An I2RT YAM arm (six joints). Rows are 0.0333 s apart.
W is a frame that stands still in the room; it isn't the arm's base.
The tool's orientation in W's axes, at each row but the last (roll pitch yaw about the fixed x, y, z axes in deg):
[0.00, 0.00, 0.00]
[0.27, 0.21, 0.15]
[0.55, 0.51, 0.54]
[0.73, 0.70, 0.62]
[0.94, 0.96, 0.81]
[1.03, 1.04, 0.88]
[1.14, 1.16, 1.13]
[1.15, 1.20, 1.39]
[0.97, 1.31, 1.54]
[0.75, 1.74, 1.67]
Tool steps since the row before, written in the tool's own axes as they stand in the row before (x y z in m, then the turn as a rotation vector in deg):
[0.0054, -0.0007, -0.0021, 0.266, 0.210, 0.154]
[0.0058, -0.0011, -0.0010, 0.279, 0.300, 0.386]
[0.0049, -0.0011, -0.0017, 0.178, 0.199, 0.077]
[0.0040, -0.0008, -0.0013, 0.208, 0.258, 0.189]
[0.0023, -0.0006, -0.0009, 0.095, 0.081, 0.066]
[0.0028, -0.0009, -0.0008, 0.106, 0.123, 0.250]
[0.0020, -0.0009, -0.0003, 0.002, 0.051, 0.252]
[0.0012, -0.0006, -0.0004, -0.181, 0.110, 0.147]
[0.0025, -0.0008, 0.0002, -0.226, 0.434, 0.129]
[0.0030, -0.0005, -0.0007, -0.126, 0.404, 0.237]
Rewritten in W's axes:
[0.0054, -0.0007, -0.0021, 0.266, 0.210, 0.154]
[0.0058, -0.0011, -0.0010, 0.280, 0.299, 0.386]
[0.0049, -0.0010, -0.0018, 0.177, 0.200, 0.077]
[0.0040, -0.0007, -0.0014, 0.208, 0.258, 0.190]
[0.0023, -0.0006, -0.0009, 0.095, 0.081, 0.066]
[0.0028, -0.0008, -0.0009, 0.109, 0.120, 0.250]
[0.0020, -0.0009, -0.0004, 0.006, 0.046, 0.253]
[0.0012, -0.0006, -0.0004, -0.180, 0.103, 0.153]
[0.0025, -0.0007, 0.0001, -0.234, 0.426, 0.141]
[0.0030, -0.0004, -0.0008, -0.130, 0.397, 0.246]

